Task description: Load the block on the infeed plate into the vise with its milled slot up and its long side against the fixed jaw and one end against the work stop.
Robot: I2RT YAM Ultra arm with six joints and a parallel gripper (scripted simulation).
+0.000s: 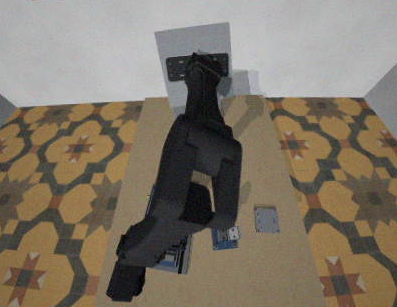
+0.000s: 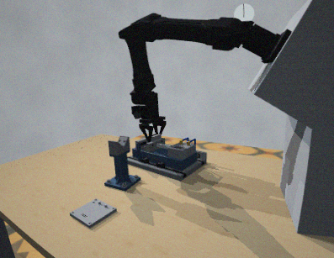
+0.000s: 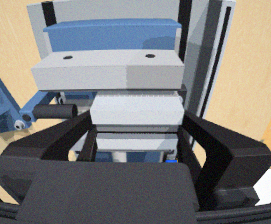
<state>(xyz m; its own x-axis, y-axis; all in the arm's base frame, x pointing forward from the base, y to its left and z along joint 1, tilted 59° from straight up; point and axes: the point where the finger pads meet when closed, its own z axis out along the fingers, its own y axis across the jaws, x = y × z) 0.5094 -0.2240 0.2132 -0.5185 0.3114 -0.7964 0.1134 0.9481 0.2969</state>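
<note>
Now: the part 1 cm above my hand. Round my hand: fixed jaw: 4 cm ahead, 2 cm below, 1 cm to the left; then moving jaw: 3 cm to the left, 2 cm below, 2 cm behind; then work stop: 6 cm to the left, 2 cm ahead, 1 cm below.
</note>
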